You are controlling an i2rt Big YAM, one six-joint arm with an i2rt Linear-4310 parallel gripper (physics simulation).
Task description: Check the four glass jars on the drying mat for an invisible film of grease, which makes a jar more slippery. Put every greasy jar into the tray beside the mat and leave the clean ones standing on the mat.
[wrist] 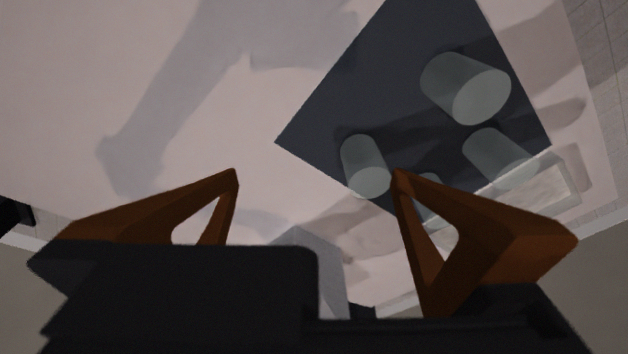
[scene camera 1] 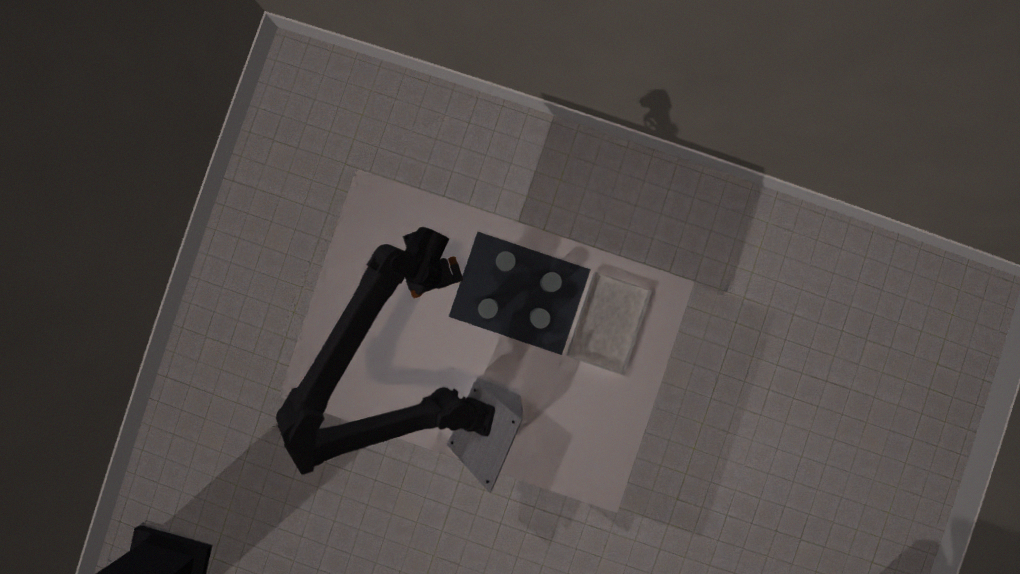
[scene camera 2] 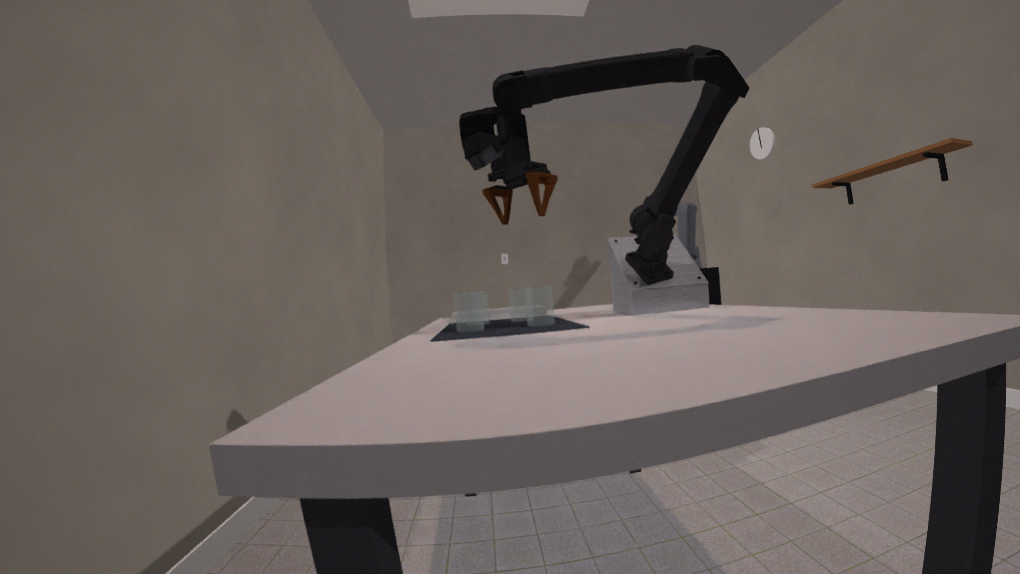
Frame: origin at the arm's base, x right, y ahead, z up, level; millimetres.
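Seen in the pictures: gripper, fingertip midpoint: (wrist: 314, 176) (scene camera 1: 441, 280) (scene camera 2: 522, 220); arm's base at its link origin: (scene camera 1: 478, 415) (scene camera 2: 648, 267).
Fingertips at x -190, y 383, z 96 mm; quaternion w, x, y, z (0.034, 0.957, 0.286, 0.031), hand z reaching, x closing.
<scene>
Pixels of each thing's top centre, then the offset from my fingertips to it. Level surfaces: height alone.
- dark drying mat at its surface level: dz -212 mm
- back-left jar at its top centre: (wrist: 481, 99) (scene camera 2: 467, 292) (scene camera 1: 505, 261) dy +104, dx +159, dz -124 mm
- front-left jar at its top centre: (wrist: 370, 184) (scene camera 2: 538, 286) (scene camera 1: 487, 308) dy -56, dx +139, dz -124 mm
- back-right jar at its top centre: (wrist: 516, 174) (scene camera 1: 552, 281) dy +73, dx +317, dz -124 mm
- front-right jar at its top centre: (wrist: 443, 218) (scene camera 2: 520, 288) (scene camera 1: 540, 318) dy -48, dx +308, dz -124 mm
- clear tray at its top centre: (wrist: 501, 221) (scene camera 2: 497, 309) (scene camera 1: 610, 323) dy -14, dx +546, dz -185 mm
- pale table at its surface level: dz -215 mm
Four glass jars stand upright on the dark drying mat (scene camera 1: 467, 283) (scene camera 2: 499, 331) (wrist: 380, 75): the back-left jar (scene camera 1: 505, 261) (wrist: 465, 87), the front-left jar (scene camera 1: 487, 308) (scene camera 2: 540, 306) (wrist: 365, 167), the back-right jar (scene camera 1: 550, 282) (wrist: 500, 157) and the front-right jar (scene camera 1: 539, 318), which a finger partly hides in the wrist view. Two jars overlap at the left in scene camera 2. A clear tray (scene camera 1: 614, 317) stands right of the mat. My gripper (scene camera 1: 435, 280) (scene camera 2: 523, 218) (wrist: 314, 176) is open and empty, tilted, high above the table left of the mat. Grease is not visible.
The arm's grey mounting block (scene camera 1: 499, 439) (scene camera 2: 663, 299) stands at the front of the pale table (scene camera 1: 427, 342) (scene camera 2: 534, 385), below the mat in scene camera 1. My upper arm and forearm reach around the table's left side. A wall shelf (scene camera 2: 891, 162) hangs at the right in scene camera 2.
</scene>
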